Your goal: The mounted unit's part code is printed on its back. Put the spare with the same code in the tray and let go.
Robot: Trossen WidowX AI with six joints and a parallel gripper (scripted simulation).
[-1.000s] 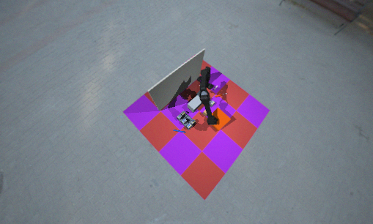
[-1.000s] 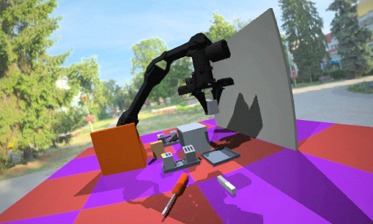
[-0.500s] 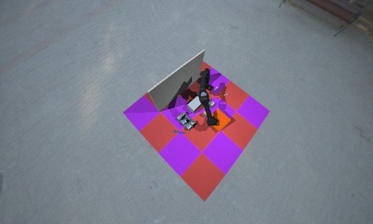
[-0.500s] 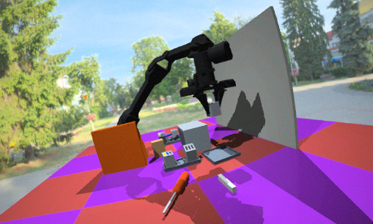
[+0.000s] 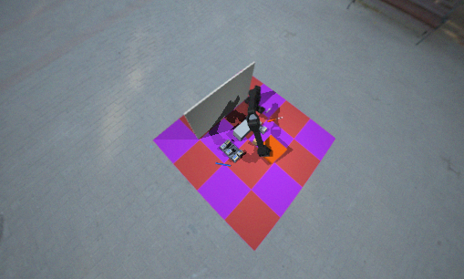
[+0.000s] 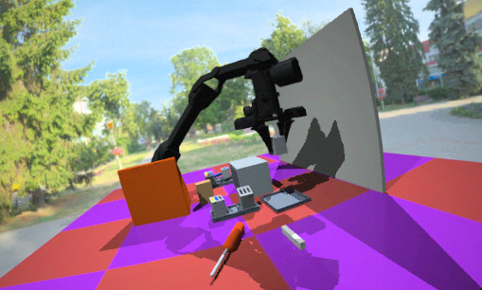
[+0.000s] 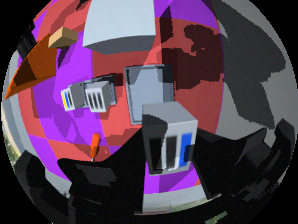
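Right now the grey tray is 140 mm below my gripper tip. From my gripper tip the other things lie so: dark holder 140 mm behind, 130 mm below, 30 mm to the left; then grey spare block 20 mm above; then grey box 190 mm to the left, 90 mm below, 30 mm behind.
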